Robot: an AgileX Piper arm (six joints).
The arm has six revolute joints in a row. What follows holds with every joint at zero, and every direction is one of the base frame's. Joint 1 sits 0.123 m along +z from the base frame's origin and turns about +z. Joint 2 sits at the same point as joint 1 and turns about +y. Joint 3 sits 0.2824 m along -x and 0.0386 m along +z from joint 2 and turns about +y. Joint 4 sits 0.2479 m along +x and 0.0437 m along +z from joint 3 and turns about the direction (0.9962, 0, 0.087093). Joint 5 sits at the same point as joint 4 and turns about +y. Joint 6 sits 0.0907 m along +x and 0.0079 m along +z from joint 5 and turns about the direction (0.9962, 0, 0.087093). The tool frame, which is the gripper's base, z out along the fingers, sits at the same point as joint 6; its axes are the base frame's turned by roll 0, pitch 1.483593 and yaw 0 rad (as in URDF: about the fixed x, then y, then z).
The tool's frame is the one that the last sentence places.
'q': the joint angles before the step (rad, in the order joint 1, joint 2, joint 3, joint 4, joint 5, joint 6). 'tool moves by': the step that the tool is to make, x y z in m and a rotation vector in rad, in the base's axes. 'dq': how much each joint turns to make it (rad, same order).
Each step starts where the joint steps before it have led.
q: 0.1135, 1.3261, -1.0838, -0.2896, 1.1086, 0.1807
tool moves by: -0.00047, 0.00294, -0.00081, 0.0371, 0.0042, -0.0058
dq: 0.0000, 0.0000, 0.0000, 0.0378, 0.0000, 0.0000
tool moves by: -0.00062, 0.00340, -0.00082, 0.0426, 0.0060, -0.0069
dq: 0.0000, 0.0000, 0.0000, 0.0436, 0.0012, -0.0001
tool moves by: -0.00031, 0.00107, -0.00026, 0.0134, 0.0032, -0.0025
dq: 0.0000, 0.0000, 0.0000, 0.0139, 0.0017, 0.0000
